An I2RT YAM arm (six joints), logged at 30 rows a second.
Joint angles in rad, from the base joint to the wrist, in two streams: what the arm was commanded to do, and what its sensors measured. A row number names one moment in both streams.
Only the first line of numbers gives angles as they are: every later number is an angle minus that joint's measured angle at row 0.
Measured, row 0: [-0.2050 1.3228 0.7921 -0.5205 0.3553 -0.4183]
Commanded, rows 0 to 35: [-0.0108 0.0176 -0.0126 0.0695 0.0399 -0.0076]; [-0.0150 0.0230 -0.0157 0.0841 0.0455 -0.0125]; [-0.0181 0.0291 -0.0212 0.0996 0.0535 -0.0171]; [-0.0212 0.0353 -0.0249 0.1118 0.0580 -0.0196]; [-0.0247 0.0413 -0.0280 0.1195 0.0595 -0.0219]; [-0.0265 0.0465 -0.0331 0.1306 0.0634 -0.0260]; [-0.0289 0.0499 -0.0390 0.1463 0.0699 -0.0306]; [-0.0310 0.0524 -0.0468 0.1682 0.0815 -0.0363]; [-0.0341 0.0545 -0.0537 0.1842 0.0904 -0.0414]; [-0.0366 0.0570 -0.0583 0.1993 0.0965 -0.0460]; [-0.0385 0.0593 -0.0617 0.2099 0.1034 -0.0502]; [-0.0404 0.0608 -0.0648 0.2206 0.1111 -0.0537]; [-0.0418 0.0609 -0.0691 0.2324 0.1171 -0.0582]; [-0.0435 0.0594 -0.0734 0.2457 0.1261 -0.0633]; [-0.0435 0.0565 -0.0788 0.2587 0.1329 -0.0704]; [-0.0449 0.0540 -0.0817 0.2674 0.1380 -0.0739]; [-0.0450 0.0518 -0.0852 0.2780 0.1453 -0.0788]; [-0.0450 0.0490 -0.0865 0.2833 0.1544 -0.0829]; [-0.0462 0.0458 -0.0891 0.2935 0.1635 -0.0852]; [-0.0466 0.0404 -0.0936 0.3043 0.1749 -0.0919]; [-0.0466 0.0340 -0.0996 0.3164 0.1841 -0.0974]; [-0.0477 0.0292 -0.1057 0.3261 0.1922 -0.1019]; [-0.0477 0.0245 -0.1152 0.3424 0.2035 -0.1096]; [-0.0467 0.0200 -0.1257 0.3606 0.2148 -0.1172]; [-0.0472 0.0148 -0.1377 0.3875 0.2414 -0.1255]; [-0.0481 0.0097 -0.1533 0.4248 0.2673 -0.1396]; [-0.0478 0.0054 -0.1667 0.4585 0.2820 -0.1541]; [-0.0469 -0.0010 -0.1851 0.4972 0.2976 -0.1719]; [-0.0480 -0.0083 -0.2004 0.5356 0.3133 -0.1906]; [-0.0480 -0.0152 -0.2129 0.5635 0.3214 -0.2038]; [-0.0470 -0.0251 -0.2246 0.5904 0.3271 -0.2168]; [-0.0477 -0.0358 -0.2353 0.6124 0.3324 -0.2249]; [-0.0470 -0.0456 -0.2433 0.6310 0.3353 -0.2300]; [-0.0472 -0.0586 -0.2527 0.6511 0.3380 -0.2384]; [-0.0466 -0.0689 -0.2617 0.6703 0.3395 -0.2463]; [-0.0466 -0.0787 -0.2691 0.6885 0.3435 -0.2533]
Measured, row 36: [-0.0466 -0.0595 -0.2544 0.5775 0.3056 -0.2071]
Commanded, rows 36 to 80: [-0.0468 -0.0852 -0.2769 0.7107 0.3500 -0.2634]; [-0.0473 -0.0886 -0.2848 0.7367 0.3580 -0.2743]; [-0.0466 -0.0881 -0.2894 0.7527 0.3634 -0.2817]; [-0.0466 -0.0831 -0.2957 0.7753 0.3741 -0.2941]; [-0.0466 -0.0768 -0.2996 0.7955 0.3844 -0.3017]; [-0.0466 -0.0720 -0.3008 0.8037 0.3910 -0.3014]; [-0.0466 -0.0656 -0.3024 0.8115 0.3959 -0.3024]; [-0.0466 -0.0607 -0.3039 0.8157 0.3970 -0.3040]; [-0.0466 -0.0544 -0.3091 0.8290 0.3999 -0.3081]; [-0.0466 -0.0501 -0.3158 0.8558 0.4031 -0.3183]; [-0.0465 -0.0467 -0.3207 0.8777 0.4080 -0.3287]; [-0.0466 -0.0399 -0.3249 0.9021 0.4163 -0.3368]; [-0.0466 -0.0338 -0.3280 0.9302 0.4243 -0.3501]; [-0.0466 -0.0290 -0.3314 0.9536 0.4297 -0.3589]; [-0.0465 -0.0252 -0.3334 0.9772 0.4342 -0.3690]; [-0.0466 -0.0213 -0.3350 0.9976 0.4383 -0.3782]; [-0.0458 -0.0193 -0.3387 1.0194 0.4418 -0.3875]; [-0.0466 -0.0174 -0.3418 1.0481 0.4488 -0.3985]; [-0.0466 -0.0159 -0.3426 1.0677 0.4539 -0.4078]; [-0.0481 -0.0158 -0.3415 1.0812 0.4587 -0.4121]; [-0.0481 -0.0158 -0.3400 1.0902 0.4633 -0.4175]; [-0.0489 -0.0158 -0.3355 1.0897 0.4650 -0.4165]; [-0.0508 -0.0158 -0.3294 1.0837 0.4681 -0.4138]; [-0.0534 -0.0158 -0.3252 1.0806 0.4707 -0.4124]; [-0.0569 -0.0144 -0.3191 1.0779 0.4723 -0.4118]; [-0.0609 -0.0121 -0.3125 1.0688 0.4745 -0.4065]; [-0.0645 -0.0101 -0.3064 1.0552 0.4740 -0.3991]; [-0.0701 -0.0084 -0.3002 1.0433 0.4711 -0.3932]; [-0.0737 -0.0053 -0.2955 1.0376 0.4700 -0.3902]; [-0.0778 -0.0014 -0.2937 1.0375 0.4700 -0.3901]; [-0.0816 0.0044 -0.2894 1.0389 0.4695 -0.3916]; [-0.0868 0.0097 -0.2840 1.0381 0.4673 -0.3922]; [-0.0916 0.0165 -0.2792 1.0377 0.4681 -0.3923]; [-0.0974 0.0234 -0.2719 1.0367 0.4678 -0.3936]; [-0.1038 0.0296 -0.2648 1.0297 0.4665 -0.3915]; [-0.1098 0.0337 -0.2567 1.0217 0.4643 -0.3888]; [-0.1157 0.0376 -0.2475 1.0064 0.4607 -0.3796]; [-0.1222 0.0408 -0.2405 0.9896 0.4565 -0.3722]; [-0.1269 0.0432 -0.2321 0.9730 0.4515 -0.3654]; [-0.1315 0.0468 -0.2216 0.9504 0.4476 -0.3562]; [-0.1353 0.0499 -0.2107 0.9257 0.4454 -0.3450]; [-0.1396 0.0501 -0.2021 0.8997 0.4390 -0.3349]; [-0.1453 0.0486 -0.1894 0.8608 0.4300 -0.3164]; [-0.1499 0.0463 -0.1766 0.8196 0.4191 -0.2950]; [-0.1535 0.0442 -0.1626 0.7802 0.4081 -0.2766]
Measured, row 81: [-0.1461 0.0469 -0.1899 0.8957 0.4311 -0.3536]
